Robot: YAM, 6 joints.
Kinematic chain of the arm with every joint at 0, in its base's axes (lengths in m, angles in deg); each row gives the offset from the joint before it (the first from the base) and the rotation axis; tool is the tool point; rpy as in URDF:
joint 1: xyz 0 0 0.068 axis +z
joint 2: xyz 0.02 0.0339 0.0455 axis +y
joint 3: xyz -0.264 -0.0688 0 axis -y
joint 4: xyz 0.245 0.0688 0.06 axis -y
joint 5: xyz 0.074 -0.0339 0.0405 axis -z
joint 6: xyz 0.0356 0 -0.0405 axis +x
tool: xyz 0 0 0 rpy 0 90 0
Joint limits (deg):
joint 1: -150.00..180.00
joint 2: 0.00..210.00
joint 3: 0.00..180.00
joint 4: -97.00..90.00
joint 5: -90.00..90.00
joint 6: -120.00..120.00
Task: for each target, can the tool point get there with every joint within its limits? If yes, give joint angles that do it. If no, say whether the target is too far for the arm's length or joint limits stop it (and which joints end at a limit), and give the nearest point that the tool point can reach.
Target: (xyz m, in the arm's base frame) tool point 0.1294 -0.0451 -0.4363
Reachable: no: joint limits stop it (at a limit: joint 2) | nearest point 0.1466 -0.0511 -0.3681 | short by 0.071 m
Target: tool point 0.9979 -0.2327 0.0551
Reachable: no: too far | nearest point 0.6279 -0.1464 0.0772 | short by 0.381 m
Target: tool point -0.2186 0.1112 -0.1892
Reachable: yes | joints 151.48 179.58 88.03 -56.24 -10.81 -55.38
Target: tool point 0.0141 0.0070 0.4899
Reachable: yes | joints 73.57 23.51 63.56 -1.19 18.89 92.98
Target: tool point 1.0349 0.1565 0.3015
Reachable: no: too far | nearest point 0.6285 0.0950 0.2262 | short by 0.418 m
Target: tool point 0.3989 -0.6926 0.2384
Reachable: no: too far | nearest point 0.3184 -0.5528 0.2125 | short by 0.163 m
